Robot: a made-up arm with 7 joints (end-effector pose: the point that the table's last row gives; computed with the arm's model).
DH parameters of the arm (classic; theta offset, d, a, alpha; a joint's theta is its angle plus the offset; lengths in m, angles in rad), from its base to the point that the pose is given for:
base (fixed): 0 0 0 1.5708
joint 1: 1.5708 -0.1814 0 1.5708
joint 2: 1.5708 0 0 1.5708
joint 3: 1.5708 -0.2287 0 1.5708
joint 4: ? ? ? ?
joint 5: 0 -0.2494 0 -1.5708
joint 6: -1.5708 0 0 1.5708
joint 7: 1.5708 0 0 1.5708
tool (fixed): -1.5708 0 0 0
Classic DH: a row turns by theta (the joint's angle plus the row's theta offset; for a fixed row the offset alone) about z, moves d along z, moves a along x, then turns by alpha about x.
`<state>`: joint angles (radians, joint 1 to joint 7).
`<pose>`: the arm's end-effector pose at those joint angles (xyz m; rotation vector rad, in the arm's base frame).
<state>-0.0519 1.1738 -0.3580 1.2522 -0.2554 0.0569 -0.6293</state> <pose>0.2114 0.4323 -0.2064 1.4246 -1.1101 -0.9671</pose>
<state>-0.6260 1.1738 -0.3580 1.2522 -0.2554 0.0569 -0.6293</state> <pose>0.0654 0.4323 -0.2881 1.0436 -0.6800 -1.2713</pose>
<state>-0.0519 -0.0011 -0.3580 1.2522 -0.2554 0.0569 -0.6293</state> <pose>0.2056 0.0981 -0.3178 0.4770 -1.2815 -0.1398</pose>
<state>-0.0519 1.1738 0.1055 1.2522 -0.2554 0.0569 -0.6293</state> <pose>0.2303 0.4740 -0.1077 1.7556 -1.2566 -0.5530</pose>
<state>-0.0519 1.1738 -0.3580 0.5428 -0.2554 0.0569 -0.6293</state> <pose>0.1095 0.5718 -0.2186 1.6659 -0.3252 -0.8500</pose>
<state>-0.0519 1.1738 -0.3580 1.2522 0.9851 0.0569 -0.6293</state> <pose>0.2114 0.4323 -0.2064 0.8328 -1.0003 0.2222</pose>
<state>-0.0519 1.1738 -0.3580 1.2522 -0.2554 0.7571 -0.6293</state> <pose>0.2114 0.4323 -0.2064 1.8184 -0.4069 -0.7599</pose>
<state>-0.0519 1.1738 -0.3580 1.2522 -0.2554 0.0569 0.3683</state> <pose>0.2114 0.4323 -0.2064 0.5990 -0.4685 -1.2625</pose>
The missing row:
joint 4: 0 0 0 -1.5708
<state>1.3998 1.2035 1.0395 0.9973 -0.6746 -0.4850 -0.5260</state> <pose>-0.0192 0.5860 0.1110 -2.0015 1.4591 -1.2928</pose>
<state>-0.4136 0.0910 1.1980 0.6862 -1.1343 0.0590 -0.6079</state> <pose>-0.1107 0.3663 -0.3954 1.3231 0.1540 -0.1353</pose>
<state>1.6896 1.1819 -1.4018 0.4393 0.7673 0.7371 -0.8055</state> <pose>0.2650 0.5622 0.0496 1.6348 -0.4933 0.7814</pose>
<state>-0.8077 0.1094 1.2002 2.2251 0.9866 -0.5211 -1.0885</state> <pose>0.0088 0.3732 -0.0907 1.2284 -1.8697 1.8288</pose>
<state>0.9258 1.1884 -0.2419 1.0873 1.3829 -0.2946 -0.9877</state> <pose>0.2709 0.4814 0.0645 0.5073 -1.8962 1.6372</pose>
